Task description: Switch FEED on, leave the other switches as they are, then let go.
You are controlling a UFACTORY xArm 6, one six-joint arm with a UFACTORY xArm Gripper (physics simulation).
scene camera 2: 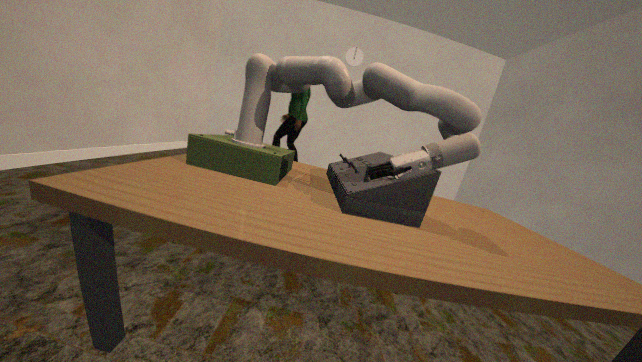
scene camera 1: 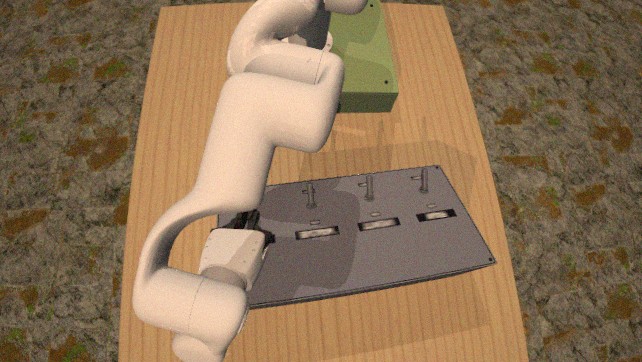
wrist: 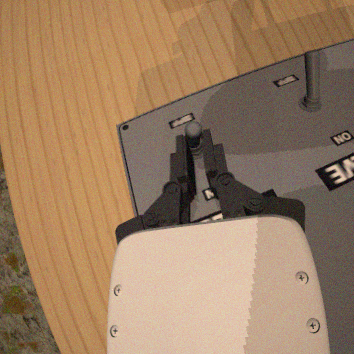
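Seen in the pictures: gripper, fingertip midpoint: (scene camera 2: 368, 174) (wrist: 196, 144); arm's base at its link origin: (scene camera 2: 248, 144) (scene camera 1: 307, 42).
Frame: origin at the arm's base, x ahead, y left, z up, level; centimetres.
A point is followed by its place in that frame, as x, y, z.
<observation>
The sloped grey switch panel (scene camera 1: 410, 255) @(56.1, 5.3, 6.3) (scene camera 2: 390, 200) @(45.1, -28.4, -3.1) (wrist: 145, 165) @(38.9, -25.6, -0.7) stands on the table. My gripper (wrist: 196, 144) @(39.8, -20.8, 1.7) is shut on the end lever (wrist: 193, 131) @(39.5, -20.9, 4.3), at the panel's left in scene camera 1. This lever shows almost end-on in the wrist view, between its upper label, too blurred to read, and its partly hidden ON label (wrist: 209, 194) @(43.9, -21.7, 1.6). Its name plate is mostly covered by the gripper; the letters that show fit FEED. The other levers (scene camera 1: 310, 195) @(39.6, -8.9, 1.7) (scene camera 1: 369, 187) @(40.7, 3.0, 1.8) (scene camera 1: 424, 180) @(41.8, 14.9, 1.7) lean toward the panel's upper edge, away from their name plates; the nearest also shows in the wrist view (wrist: 312, 82) @(39.6, -9.1, 1.5).
The green base box (scene camera 1: 370, 65) @(9.7, 13.7, -0.6) (scene camera 2: 235, 159) @(-1.6, -10.4, -4.3) carries the arm at the far end of the wooden table (scene camera 1: 175, 100) @(2.8, -35.6, -9.9) (scene camera 2: 225, 215) @(4.3, -38.2, -9.9) (wrist: 60, 125) @(25.0, -36.2, -9.9). The neighbouring lever stands to the right of my fingers in the wrist view. A person (scene camera 2: 298, 110) stands behind the table.
</observation>
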